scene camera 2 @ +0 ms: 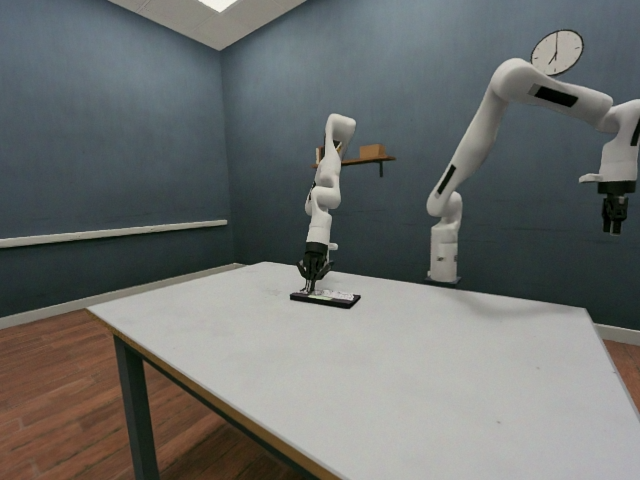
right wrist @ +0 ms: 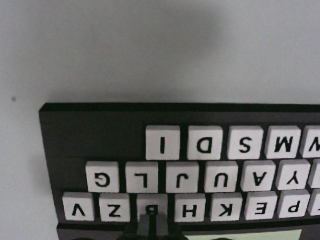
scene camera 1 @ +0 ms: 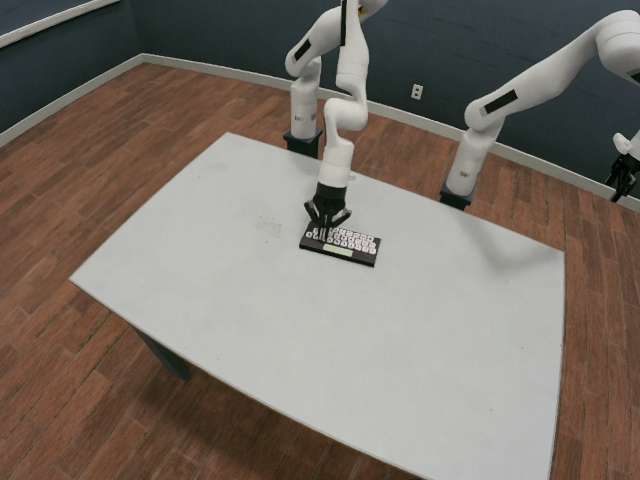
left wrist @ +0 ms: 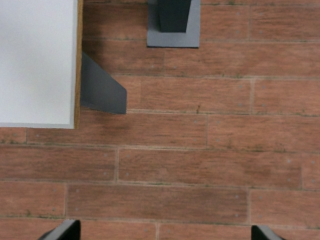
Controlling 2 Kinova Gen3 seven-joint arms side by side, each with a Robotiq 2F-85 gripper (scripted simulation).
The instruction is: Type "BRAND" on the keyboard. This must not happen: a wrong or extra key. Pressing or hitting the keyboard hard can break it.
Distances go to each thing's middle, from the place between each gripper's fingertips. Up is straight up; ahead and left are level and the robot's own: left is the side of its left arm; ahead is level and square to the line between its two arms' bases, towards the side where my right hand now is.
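The key (right wrist: pixel 257 175) is 2 cm below my right hand (scene camera 1: pixel 322 239), 3 cm behind it and 5 cm to the left of it.
As for my left hand (scene camera 2: pixel 611 233), the key is 42 cm ahead of that one, 69 cm to the right of it and 18 cm below it.
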